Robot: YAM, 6 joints.
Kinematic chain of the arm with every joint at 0, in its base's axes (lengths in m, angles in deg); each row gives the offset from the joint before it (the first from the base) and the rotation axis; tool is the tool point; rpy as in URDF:
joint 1: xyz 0 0 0.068 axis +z
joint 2: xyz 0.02 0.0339 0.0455 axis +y
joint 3: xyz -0.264 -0.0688 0 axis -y
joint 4: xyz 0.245 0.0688 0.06 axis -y
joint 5: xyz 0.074 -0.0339 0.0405 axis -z
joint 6: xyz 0.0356 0 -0.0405 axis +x
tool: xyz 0 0 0 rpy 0 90 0
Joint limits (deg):
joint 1: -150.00..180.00
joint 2: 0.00..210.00
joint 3: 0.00..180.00
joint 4: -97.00..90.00
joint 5: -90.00..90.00
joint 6: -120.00..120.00
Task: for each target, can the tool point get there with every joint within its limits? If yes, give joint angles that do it. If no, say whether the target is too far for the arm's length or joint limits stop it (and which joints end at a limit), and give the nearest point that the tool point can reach.
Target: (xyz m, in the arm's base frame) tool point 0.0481 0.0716 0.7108
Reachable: yes | joints -109.47 74.61 165.10 -16.69 -37.17 98.28
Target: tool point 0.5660 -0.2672 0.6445
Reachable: no: too far | nearest point 0.4437 -0.2095 0.5260 | short by 0.180 m
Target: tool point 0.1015 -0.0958 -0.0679
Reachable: yes | joints -55.38 147.07 19.28 36.35 -54.76 91.05
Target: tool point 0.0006 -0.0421 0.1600
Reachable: yes | joints -83.30 25.35 21.21 -79.68 6.89 71.96
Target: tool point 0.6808 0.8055 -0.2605
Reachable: no: too far | nearest point 0.3928 0.4648 -0.0992 | short by 0.474 m
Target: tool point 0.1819 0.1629 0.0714
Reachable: yes | joints 35.26 127.46 59.11 -82.94 -51.87 -21.88
